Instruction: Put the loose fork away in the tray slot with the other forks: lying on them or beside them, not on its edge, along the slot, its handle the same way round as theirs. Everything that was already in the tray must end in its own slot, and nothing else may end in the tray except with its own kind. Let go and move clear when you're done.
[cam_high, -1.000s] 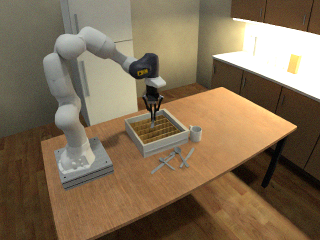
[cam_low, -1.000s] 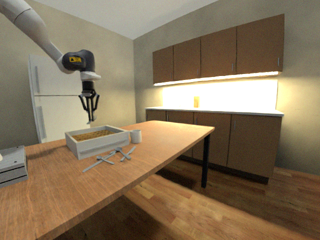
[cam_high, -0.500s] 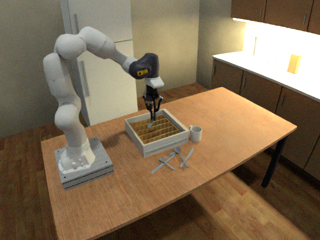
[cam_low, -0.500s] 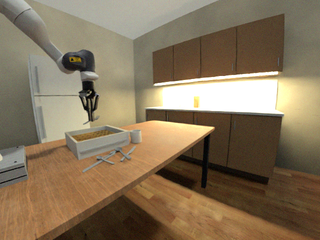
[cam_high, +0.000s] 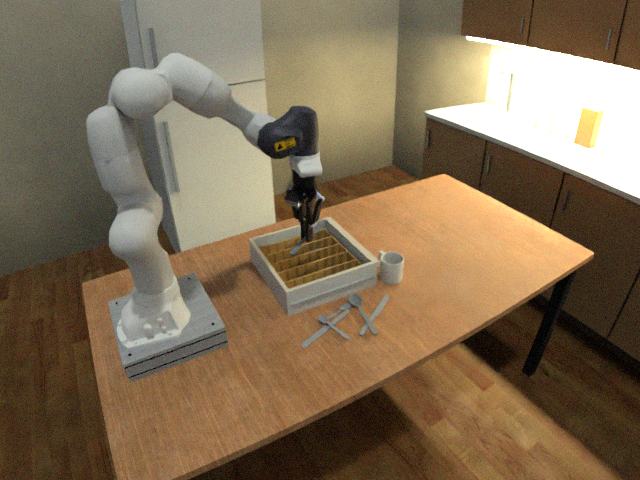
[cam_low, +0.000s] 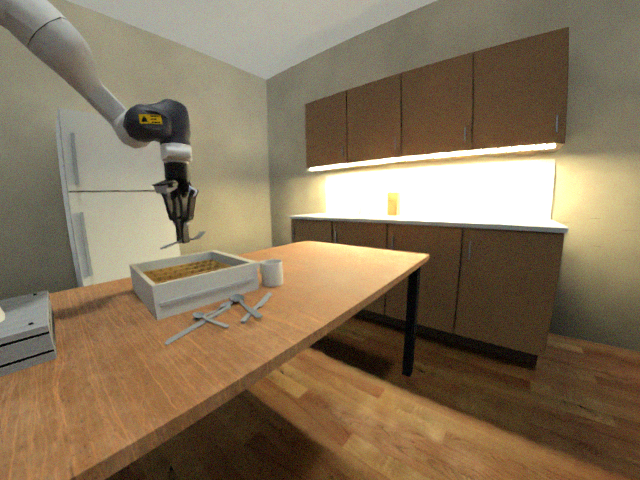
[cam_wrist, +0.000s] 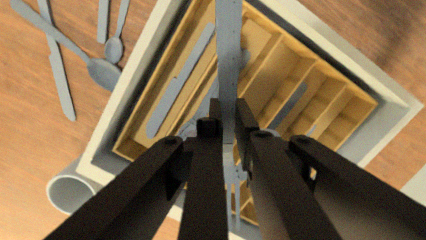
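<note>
Now: hand 40 mm short of the cutlery tray, 60 mm to the right of it and 180 mm above it. The rest, counted from my hand: white mug 260 mm ahead, 130 mm to the right, 180 mm below; then spoon 60 mm behind, 210 mm to the right, 210 mm below.
</note>
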